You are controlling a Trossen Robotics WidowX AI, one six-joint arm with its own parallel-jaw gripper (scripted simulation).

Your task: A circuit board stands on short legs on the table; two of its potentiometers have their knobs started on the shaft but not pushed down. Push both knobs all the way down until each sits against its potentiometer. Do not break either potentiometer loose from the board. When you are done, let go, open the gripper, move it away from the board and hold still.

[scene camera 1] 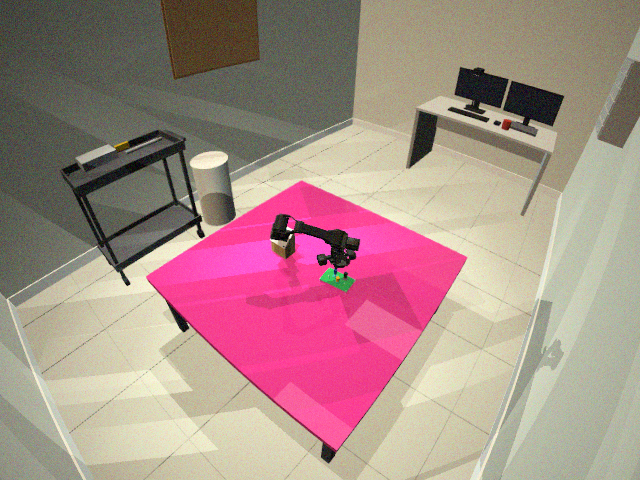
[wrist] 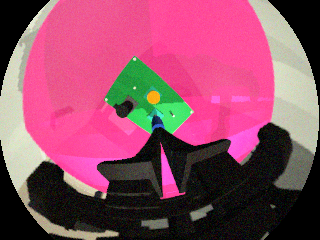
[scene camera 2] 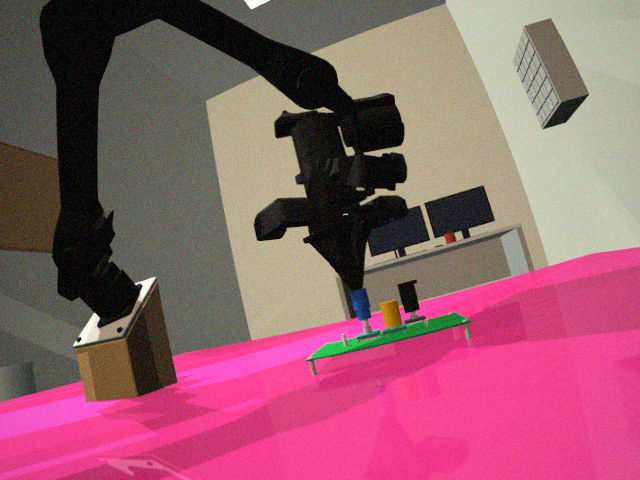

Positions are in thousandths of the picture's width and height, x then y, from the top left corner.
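Note:
Scene camera 2 shows the gripper (scene camera 2: 559,603), and the wrist view shows the gripper (wrist: 495,544) as well.

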